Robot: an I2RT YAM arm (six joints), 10 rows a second.
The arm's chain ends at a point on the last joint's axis. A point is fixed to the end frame.
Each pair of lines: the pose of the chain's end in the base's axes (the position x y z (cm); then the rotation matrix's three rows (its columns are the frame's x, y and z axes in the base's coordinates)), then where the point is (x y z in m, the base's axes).
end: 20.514, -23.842, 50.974; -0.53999, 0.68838, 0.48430; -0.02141, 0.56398, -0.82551; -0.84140, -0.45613, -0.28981
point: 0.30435 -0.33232 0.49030
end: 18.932, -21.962, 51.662; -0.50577, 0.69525, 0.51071; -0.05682, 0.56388, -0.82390; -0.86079, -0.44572, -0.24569
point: 0.29095 -0.31207 0.50390
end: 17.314, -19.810, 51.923; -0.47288, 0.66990, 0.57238; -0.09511, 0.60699, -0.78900; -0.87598, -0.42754, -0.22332
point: 0.28109 -0.28358 0.51042
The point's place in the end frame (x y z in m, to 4 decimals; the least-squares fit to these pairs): -0.0352 0.0242 0.1312
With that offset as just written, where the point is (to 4 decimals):
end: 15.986, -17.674, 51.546; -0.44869, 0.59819, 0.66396; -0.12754, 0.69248, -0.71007; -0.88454, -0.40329, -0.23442
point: 0.2772 -0.2487 0.5061
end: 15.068, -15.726, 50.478; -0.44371, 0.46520, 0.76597; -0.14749, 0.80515, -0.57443; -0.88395, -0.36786, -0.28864
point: 0.2781 -0.2079 0.4891
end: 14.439, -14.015, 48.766; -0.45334, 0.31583, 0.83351; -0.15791, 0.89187, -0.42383; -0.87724, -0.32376, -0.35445
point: 0.2773 -0.1686 0.4642
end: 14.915, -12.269, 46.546; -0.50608, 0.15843, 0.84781; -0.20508, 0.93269, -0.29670; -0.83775, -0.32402, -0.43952
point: 0.2820 -0.1318 0.4294
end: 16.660, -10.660, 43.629; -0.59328, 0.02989, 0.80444; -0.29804, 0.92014, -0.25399; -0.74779, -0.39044, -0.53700
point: 0.2937 -0.1072 0.3827
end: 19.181, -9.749, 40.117; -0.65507, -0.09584, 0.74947; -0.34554, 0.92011, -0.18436; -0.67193, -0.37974, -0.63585
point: 0.3109 -0.0872 0.3322
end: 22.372, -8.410, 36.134; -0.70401, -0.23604, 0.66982; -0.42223, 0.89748, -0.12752; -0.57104, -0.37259, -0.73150
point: 0.3307 -0.0642 0.2765
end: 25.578, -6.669, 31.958; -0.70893, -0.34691, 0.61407; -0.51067, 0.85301, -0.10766; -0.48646, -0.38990, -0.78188
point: 0.3529 -0.0422 0.2247
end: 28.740, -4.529, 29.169; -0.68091, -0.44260, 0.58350; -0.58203, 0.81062, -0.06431; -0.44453, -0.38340, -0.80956
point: 0.3772 -0.0136 0.1918
